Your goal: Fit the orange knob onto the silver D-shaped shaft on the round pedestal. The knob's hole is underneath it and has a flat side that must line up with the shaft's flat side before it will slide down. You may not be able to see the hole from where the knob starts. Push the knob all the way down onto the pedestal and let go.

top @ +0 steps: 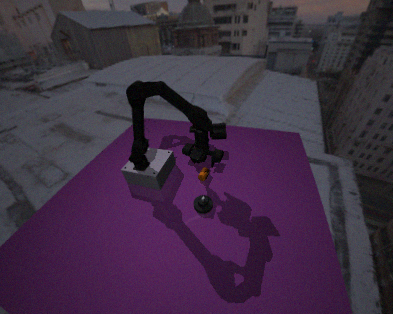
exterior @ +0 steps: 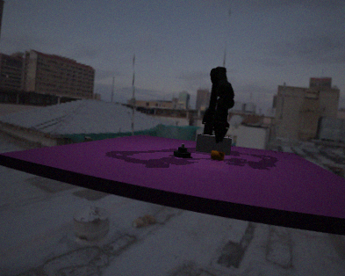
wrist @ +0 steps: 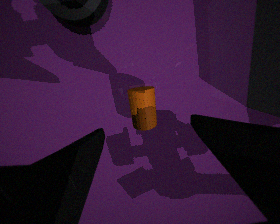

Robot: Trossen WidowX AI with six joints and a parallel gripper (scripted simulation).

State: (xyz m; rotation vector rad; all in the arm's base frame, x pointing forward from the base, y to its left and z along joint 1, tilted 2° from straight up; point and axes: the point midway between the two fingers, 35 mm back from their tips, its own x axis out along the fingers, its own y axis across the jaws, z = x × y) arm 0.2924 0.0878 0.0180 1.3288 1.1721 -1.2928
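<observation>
My gripper tip is 1 cm to the left of the orange knob and 6 cm above it. The rest, counted from my gripper tip: round dark pedestal 4 cm ahead, 17 cm to the right, 5 cm below.
</observation>
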